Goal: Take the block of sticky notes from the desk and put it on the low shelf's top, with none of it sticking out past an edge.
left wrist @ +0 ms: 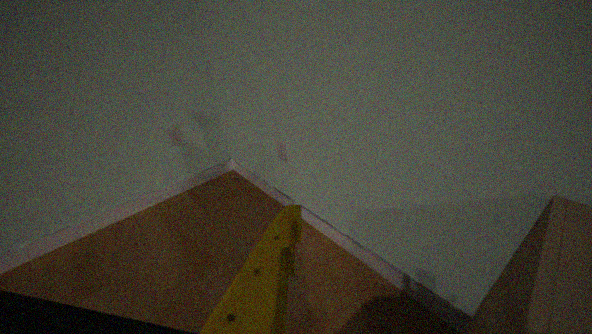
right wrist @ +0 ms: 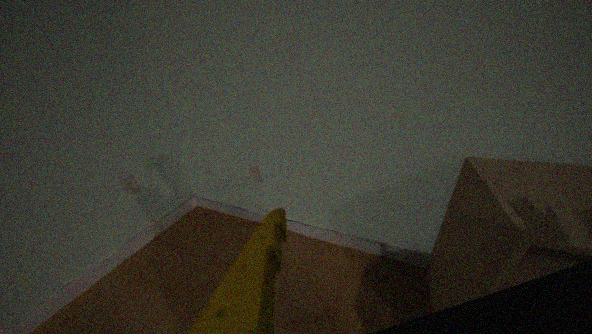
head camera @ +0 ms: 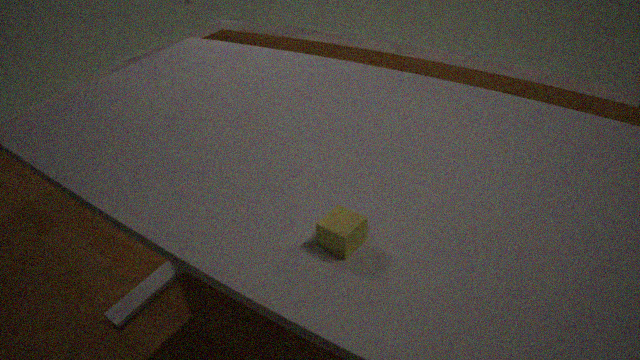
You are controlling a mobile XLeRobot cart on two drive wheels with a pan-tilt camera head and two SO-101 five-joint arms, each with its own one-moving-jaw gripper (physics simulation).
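Frame: origin at the left arm's base, x left, y back, z up, level; millimetres.
Seen in the pictures: left end effector, tool point: point(left wrist: 300, 218); right end effector, tool point: point(right wrist: 285, 220).
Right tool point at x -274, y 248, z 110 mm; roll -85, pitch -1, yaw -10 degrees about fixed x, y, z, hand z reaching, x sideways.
A point is followed by its place in that frame.
The block of sticky notes point(head camera: 342, 233) @[x -156, y -493, z -15 mm], a small yellow cube-like block, stands on the pale desk point(head camera: 210, 130) @[x 104, y -885, z -55 mm] in the head view, right of centre and back from the near edge. My left gripper point(left wrist: 292, 220) is open and empty, with one notched yellow jaw in its wrist view. My right gripper point(right wrist: 276, 222) is open and empty, also with one yellow jaw showing. Neither gripper shows in the head view, and both are away from the block. A wooden body, seemingly the low shelf point(left wrist: 562, 270) @[x 283, y 473, z -165 mm] point(right wrist: 457, 250) @[x 282, y 513, z -423 mm], shows partly at the right of both wrist views.
Brown floor point(head camera: 65, 240) @[x 1009, y -1368, z -776 mm] point(left wrist: 165, 240) @[x -972, y 860, z -775 mm] point(right wrist: 165, 265) @[x -962, y 1048, z -775 mm] lies beyond the desk's edge and in both wrist views. A pale desk foot point(head camera: 142, 294) lies below the desk's near left edge. A grey-green wall point(head camera: 400, 25) @[x -703, y -3168, z -556 mm] point(left wrist: 350, 90) @[x -30, y 980, z -19 mm] point(right wrist: 325, 90) @[x -8, y 964, z 67 mm] stands behind. The pictures are dark and grainy.
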